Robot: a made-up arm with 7 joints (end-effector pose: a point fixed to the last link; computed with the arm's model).
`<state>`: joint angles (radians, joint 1 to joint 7).
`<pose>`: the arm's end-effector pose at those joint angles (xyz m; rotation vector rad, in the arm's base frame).
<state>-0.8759 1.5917 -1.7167 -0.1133 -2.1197 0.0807 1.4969</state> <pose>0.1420 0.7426 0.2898 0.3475 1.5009 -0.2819</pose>
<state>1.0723 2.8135 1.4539 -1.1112 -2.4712 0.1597 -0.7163</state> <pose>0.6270 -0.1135 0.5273 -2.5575 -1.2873 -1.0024</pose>
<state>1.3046 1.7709 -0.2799 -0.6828 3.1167 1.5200 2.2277</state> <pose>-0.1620 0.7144 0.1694 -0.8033 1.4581 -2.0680</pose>
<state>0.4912 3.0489 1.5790 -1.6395 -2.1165 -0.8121 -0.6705</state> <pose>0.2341 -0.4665 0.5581 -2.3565 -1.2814 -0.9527</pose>
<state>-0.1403 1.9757 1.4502 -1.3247 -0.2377 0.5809 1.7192</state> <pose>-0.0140 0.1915 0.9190 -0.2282 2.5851 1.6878</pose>
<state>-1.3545 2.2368 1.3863 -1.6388 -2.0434 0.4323 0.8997</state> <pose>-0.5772 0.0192 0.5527 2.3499 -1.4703 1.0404</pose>
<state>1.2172 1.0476 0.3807 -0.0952 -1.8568 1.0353 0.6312</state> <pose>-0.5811 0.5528 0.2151 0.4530 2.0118 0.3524</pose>
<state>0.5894 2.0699 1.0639 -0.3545 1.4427 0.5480 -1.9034</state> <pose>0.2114 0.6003 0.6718 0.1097 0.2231 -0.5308</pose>
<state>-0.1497 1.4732 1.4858 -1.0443 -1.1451 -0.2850 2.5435</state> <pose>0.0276 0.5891 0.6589 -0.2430 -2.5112 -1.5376</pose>
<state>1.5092 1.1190 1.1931 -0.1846 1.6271 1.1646 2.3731</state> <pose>-0.5156 0.5945 0.3894 -1.1108 1.7805 -0.7613</pose>
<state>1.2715 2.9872 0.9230 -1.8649 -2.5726 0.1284 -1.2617</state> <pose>0.4235 -0.1895 -0.0077 -2.1308 0.1426 -0.8325</pose>
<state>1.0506 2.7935 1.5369 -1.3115 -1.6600 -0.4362 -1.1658</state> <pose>0.5704 -0.1828 0.5004 -2.4334 -1.4495 -0.2125</pose>
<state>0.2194 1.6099 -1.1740 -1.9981 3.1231 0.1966 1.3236</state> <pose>0.0076 0.1641 -0.2214 0.5759 1.5085 -2.6826</pose>
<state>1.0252 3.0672 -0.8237 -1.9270 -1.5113 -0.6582 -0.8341</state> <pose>0.0978 0.4741 0.2022 0.2491 -1.1755 0.5834</pose>
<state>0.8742 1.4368 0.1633 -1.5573 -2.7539 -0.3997 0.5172</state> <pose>0.1855 0.4783 -0.0390 0.5984 2.5707 -1.1697</pose>
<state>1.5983 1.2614 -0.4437 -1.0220 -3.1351 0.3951 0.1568</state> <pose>-0.5673 0.4346 0.0690 -0.1455 -1.6261 1.6122</pose>
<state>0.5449 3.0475 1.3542 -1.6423 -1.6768 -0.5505 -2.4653</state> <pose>0.3493 -0.4307 0.4779 -1.1627 -0.1781 -1.8647</pose>
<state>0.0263 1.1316 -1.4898 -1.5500 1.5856 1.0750 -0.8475</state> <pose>-0.0641 0.0639 -0.3546 -2.1264 1.5036 -0.1381</pose>
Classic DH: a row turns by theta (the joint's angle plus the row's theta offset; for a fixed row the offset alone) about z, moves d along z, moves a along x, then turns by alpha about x. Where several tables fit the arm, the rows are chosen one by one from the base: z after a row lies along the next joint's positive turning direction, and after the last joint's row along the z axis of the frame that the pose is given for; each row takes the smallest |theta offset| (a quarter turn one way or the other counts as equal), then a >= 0, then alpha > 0; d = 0 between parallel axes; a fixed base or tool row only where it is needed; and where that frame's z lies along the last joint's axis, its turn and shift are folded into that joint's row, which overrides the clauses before.
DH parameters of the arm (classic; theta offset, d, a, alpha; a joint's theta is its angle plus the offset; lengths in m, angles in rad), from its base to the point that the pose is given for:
base (fixed): 0 0.279 -0.027 -1.2217
joint 1: 1.5708 -0.0094 0.02 1.5708
joint 2: 1.2217 -0.02 0.021 -1.5708
joint 3: -1.5708 -0.283 0.056 -1.5708
joint 4: 0 -0.039 -0.043 1.5708
joint 5: 0 -0.453 -0.007 -1.5708
joint 6: 0 -0.012 0.028 1.5708
joint 7: 0 -0.017 0.006 -1.5708
tool (fixed): 0 0.001 0 0

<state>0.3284 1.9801 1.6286 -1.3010 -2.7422 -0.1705 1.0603</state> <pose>0.1346 0.2389 0.8871 1.5473 0.4143 -0.0906</pose>
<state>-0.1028 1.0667 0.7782 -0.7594 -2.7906 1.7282 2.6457</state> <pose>0.2603 0.6761 0.2049 1.3891 -0.9983 -1.5408</pose>
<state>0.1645 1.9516 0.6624 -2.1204 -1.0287 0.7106 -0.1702</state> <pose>0.4161 -0.0195 0.4833 1.8088 0.0877 -0.8947</pose>
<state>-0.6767 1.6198 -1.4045 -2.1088 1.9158 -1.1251 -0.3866</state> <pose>0.2861 0.0715 -0.0404 -1.3504 -1.4100 -1.4485</pose>
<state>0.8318 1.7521 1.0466 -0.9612 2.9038 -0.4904 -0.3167</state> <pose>0.2643 0.5978 0.5056 -0.3568 -2.7139 -0.6923</pose>
